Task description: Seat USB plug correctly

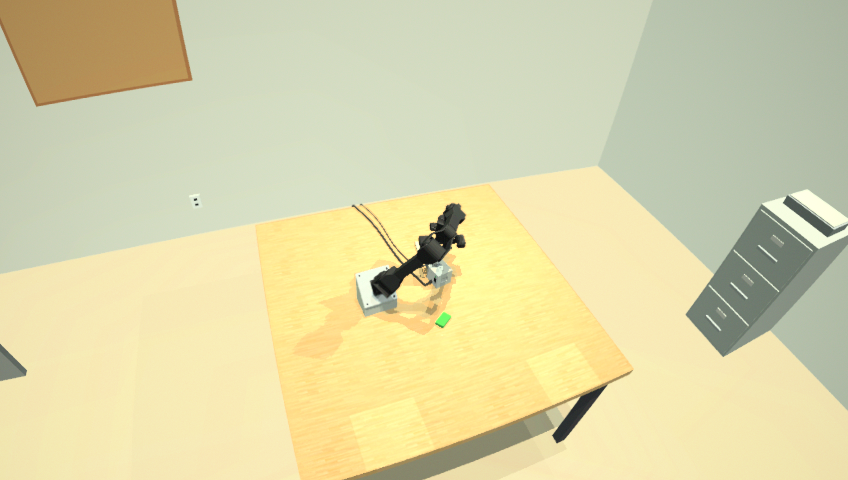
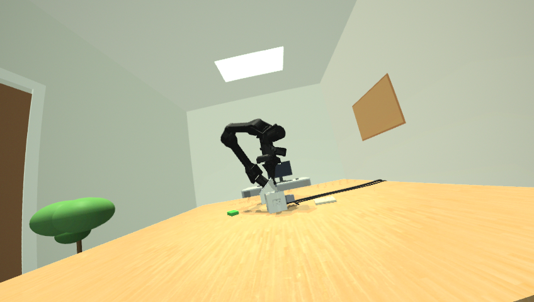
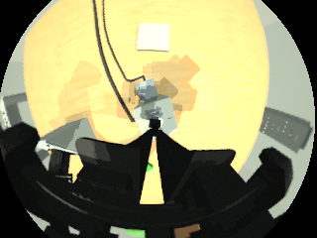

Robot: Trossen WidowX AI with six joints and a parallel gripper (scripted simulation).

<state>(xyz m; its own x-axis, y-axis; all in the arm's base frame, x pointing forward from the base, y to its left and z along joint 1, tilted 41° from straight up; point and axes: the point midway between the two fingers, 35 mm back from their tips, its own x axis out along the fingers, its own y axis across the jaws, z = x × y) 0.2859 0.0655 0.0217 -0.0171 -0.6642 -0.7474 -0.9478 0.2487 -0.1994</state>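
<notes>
Now: the dark USB plug 10 mm below my gripper tip. The rest, counted from my gripper tip: flat white pad: 40 mm ahead, 190 mm to the left, 130 mm below; green block: 80 mm behind, 220 mm to the right, 130 mm below.
</notes>
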